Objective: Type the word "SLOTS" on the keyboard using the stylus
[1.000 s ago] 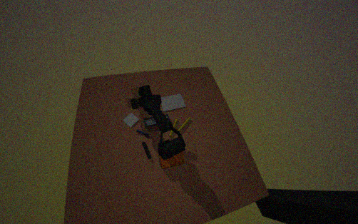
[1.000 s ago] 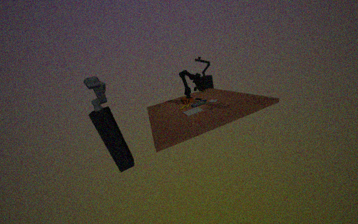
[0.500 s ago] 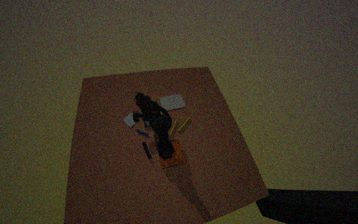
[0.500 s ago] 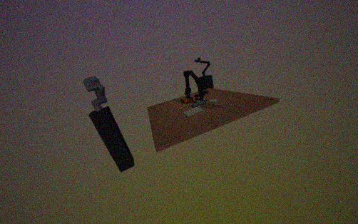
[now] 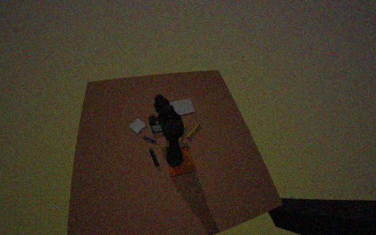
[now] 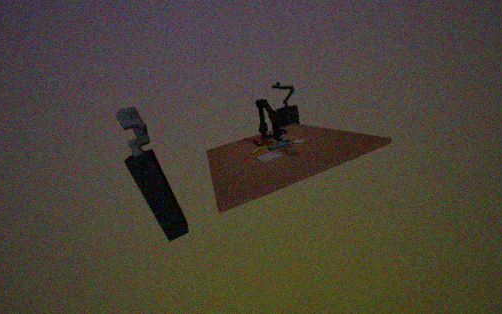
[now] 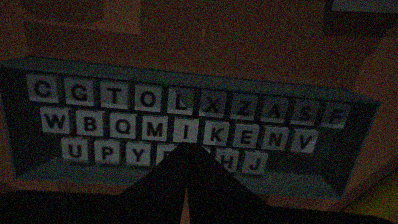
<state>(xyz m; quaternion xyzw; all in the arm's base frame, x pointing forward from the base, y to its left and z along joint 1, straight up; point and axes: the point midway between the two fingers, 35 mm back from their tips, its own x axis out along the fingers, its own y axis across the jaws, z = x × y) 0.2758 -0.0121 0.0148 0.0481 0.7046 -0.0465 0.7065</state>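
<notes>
My gripper tip is 3 cm above the L key and 2 cm short of it. Also, from my gripper tip: O key (3 cm below, 2 cm to the left, 2 cm ahead); then stylus tip (11 cm behind, 8 cm to the left, 3 cm below); then blue stylus (10 cm to the left, 8 cm behind, 3 cm below).
</notes>
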